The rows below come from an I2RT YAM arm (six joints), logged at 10 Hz.
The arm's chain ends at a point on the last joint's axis. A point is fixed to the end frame.
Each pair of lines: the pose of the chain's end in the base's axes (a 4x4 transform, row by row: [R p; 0 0 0 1], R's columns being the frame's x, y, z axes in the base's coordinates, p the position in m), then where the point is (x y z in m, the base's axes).
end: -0.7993 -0.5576 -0.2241 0.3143; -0.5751 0.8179 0.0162 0.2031; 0.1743 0.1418 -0.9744 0.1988; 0 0 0 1
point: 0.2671 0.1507 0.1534
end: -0.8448 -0.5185 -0.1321 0.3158; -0.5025 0.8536 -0.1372 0.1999; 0.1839 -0.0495 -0.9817 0.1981; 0 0 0 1
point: 0.2699 0.1427 0.1573
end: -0.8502 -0.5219 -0.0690 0.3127; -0.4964 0.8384 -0.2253 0.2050; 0.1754 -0.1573 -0.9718 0.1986; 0 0 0 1
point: 0.2700 0.1438 0.1603
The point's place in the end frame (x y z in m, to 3 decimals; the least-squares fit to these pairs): 0.060 -0.023 0.054
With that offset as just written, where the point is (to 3 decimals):
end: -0.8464 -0.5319 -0.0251 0.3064; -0.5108 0.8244 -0.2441 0.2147; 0.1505 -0.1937 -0.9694 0.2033; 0 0 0 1
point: 0.266 0.152 0.164
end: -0.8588 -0.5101 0.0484 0.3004; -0.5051 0.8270 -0.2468 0.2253; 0.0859 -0.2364 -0.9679 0.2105; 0 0 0 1
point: 0.263 0.163 0.169
